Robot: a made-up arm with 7 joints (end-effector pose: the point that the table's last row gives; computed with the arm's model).
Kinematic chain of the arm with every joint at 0, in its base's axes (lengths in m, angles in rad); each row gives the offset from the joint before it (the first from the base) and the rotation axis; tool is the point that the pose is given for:
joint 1: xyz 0 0 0.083 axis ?
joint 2: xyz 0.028 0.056 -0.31 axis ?
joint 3: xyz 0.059 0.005 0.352 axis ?
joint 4: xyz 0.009 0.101 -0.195 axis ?
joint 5: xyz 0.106 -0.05 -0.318 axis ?
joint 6: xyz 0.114 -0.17 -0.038 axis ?
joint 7: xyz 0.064 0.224 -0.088 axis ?
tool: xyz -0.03 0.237 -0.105
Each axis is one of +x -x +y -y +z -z.
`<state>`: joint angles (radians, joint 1 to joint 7).
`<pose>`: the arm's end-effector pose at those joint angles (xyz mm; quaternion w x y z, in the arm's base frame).
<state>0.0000 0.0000 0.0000 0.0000 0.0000 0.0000 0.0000</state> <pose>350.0 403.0 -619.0 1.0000 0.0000 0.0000 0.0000</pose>
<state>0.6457 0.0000 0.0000 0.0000 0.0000 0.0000 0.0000</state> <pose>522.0 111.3 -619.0 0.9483 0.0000 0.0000 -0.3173</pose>
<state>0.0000 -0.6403 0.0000 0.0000 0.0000 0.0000 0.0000</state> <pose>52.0 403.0 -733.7 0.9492 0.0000 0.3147 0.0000</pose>
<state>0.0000 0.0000 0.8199 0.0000 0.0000 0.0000 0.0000</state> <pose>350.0 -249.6 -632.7 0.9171 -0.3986 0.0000 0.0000</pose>
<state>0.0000 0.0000 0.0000 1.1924 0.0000 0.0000 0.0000</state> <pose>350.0 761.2 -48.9 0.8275 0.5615 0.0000 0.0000</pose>
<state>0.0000 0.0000 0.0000 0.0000 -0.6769 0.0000 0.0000</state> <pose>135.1 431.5 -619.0 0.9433 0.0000 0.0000 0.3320</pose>
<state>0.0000 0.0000 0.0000 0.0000 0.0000 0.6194 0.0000</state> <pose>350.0 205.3 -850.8 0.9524 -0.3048 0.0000 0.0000</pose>
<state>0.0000 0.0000 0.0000 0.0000 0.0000 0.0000 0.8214</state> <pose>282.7 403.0 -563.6 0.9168 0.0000 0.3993 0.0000</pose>
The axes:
joint 1: -z
joint 2: -y
joint 3: -x
joint 4: +x
joint 5: -z
joint 6: -x
joint 7: +y

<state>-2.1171 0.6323 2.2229 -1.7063 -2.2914 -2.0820 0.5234</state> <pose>319.1 206.2 301.4 0.9406 0.0109 0.2433 -0.2364</pose>
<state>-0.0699 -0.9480 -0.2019 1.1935 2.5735 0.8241 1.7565</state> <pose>-42.0 875.0 -439.9 0.7678 -0.2247 -0.4570 0.3886</pose>
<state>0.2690 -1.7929 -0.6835 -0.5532 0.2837 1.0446 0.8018</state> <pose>-495.0 386.6 -331.5 0.1769 -0.3188 0.9276 0.0813</pose>
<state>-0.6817 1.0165 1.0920 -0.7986 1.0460 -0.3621 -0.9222</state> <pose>242.2 -283.8 461.8 0.0642 -0.2972 -0.9233 -0.2348</pose>
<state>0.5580 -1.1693 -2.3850 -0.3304 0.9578 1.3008 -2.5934</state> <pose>1155.4 423.3 -214.6 0.7985 -0.1039 -0.1703 -0.5679</pose>
